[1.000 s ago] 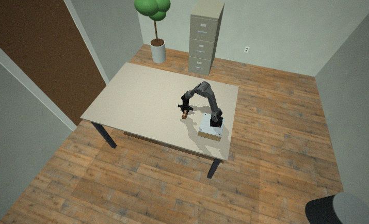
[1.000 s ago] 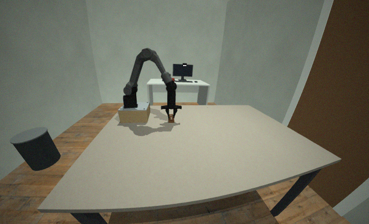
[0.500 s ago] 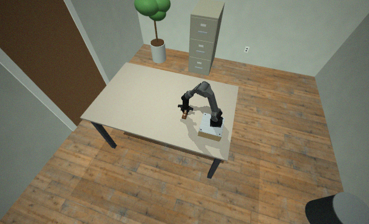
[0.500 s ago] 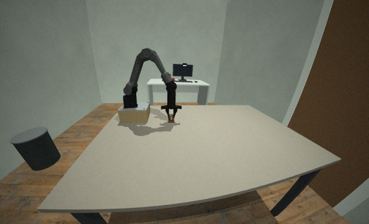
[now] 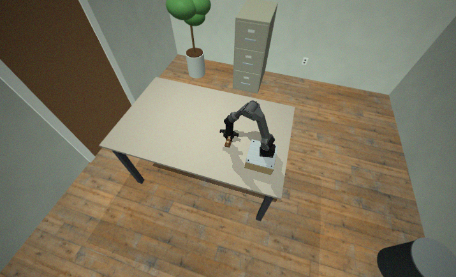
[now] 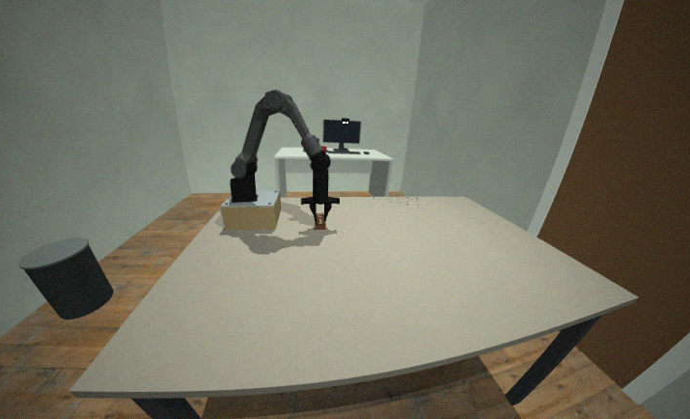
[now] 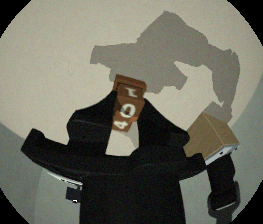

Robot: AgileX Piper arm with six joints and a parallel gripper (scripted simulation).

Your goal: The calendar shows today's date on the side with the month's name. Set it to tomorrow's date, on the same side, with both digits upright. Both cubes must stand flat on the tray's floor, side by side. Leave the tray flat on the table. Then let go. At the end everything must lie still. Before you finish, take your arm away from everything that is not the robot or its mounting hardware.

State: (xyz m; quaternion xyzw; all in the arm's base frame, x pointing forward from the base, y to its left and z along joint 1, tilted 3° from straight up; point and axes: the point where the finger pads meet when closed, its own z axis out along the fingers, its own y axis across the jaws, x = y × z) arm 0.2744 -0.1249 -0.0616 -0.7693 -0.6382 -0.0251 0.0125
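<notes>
My gripper is now right at the wooden digit cube. The rest, counted from my hand: brown tray 3 cm below, 2 cm to the left.
</notes>
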